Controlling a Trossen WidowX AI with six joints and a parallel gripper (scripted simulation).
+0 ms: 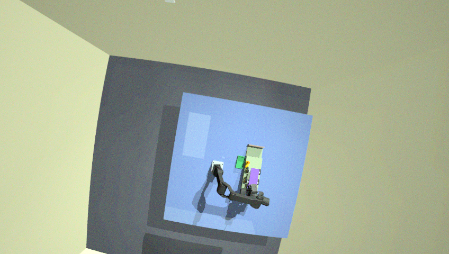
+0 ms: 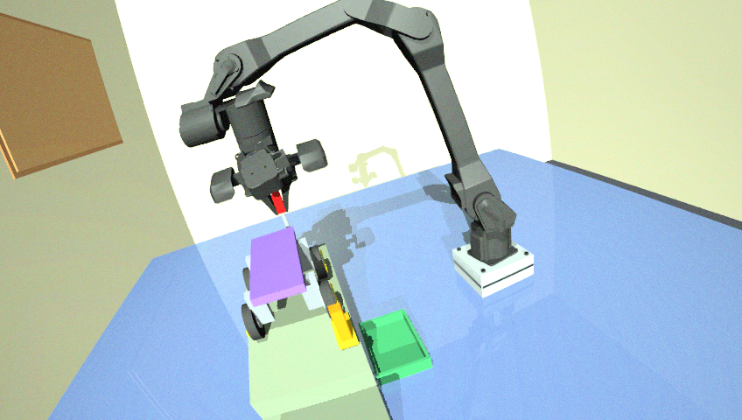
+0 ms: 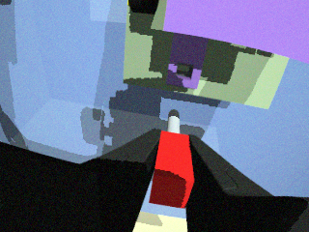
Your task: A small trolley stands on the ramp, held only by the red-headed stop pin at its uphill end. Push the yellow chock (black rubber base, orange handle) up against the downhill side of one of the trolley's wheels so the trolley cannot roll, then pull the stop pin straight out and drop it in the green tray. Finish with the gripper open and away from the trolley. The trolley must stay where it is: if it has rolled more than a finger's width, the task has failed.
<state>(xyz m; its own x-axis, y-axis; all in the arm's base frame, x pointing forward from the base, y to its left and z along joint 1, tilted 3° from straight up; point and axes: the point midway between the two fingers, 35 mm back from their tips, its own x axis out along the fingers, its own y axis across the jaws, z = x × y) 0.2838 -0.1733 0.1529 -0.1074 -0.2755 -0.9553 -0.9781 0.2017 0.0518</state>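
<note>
Right now the yellow chock is 220 mm to the left of my gripper tip and 90 mm below it. The rest, counted from my gripper tip: red-headed stop pin right at my gripper tip; then trolley 110 mm to the left, 60 mm below, 50 mm ahead; then pale green ramp 130 mm below, 120 mm to the left, 50 mm ahead.
</note>
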